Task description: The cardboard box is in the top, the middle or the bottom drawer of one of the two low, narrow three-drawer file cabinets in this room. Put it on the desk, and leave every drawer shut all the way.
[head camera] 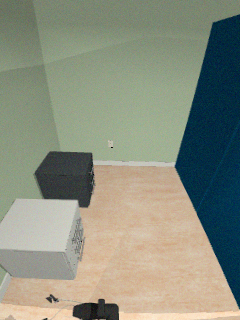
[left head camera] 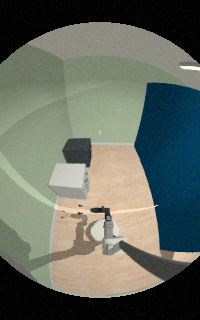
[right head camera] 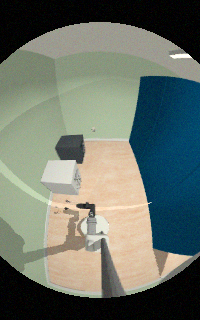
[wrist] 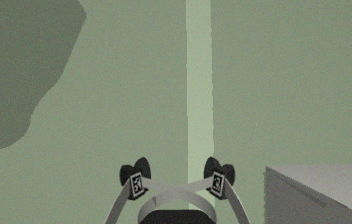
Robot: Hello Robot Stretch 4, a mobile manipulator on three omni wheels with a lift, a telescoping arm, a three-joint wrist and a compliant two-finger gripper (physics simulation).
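Frame: origin at the robot's base, x up, y right, z ahead, level; metres.
Seen in the pictures: gripper, between the fingertips: [head camera: 42, 310] [left head camera: 76, 208] [right head camera: 63, 204] [wrist: 177, 170]; robot's base, origin of its link: [right head camera: 95, 226].
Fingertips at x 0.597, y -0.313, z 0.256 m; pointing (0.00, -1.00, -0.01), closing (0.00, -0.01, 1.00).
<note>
Pixels of each thing's top centre, then the offset from my fingertips to it. "spot": a spot on its surface instead. Level surfaces: height alone.
- low white file cabinet, centre of its top: [head camera: 36, 221] [left head camera: 66, 173] [right head camera: 57, 170] dx -0.105, dy -0.265, dz +0.520 m
- dark grey file cabinet, centre of its top: [head camera: 65, 161] [left head camera: 76, 143] [right head camera: 68, 140] dx -0.105, dy -0.253, dz +1.280 m
- tall blue partition, a spot on its surface: [right head camera: 167, 165] spot: dx +0.190, dy +1.295, dz +0.358 m
- wall outlet, centre of its top: [head camera: 110, 140] dx -0.167, dy +0.224, dz +1.941 m
- Wooden floor, height of its surface: dx -0.625 m
A low white file cabinet [head camera: 40, 222] [left head camera: 70, 174] [right head camera: 61, 170] stands along the left wall; part of it shows at the lower right of the wrist view [wrist: 295, 202]. A dark grey file cabinet [head camera: 65, 175] [left head camera: 77, 150] [right head camera: 70, 148] stands beyond it. Their handled fronts face right and are seen at a steep angle; no drawer visibly stands out. The cardboard box and the desk do not show. My gripper [head camera: 48, 308] [left head camera: 80, 210] [right head camera: 67, 205] [wrist: 177, 170] is open and empty, on the near side of the white cabinet, pointing toward the left wall.
A tall blue partition [head camera: 215, 125] [left head camera: 172, 165] [right head camera: 167, 165] runs along the right side. A wall outlet [head camera: 110, 144] is on the green far wall. Wooden floor [head camera: 145, 225] lies between the cabinets and the partition. My arm's shadow falls on the floor and left wall.
</note>
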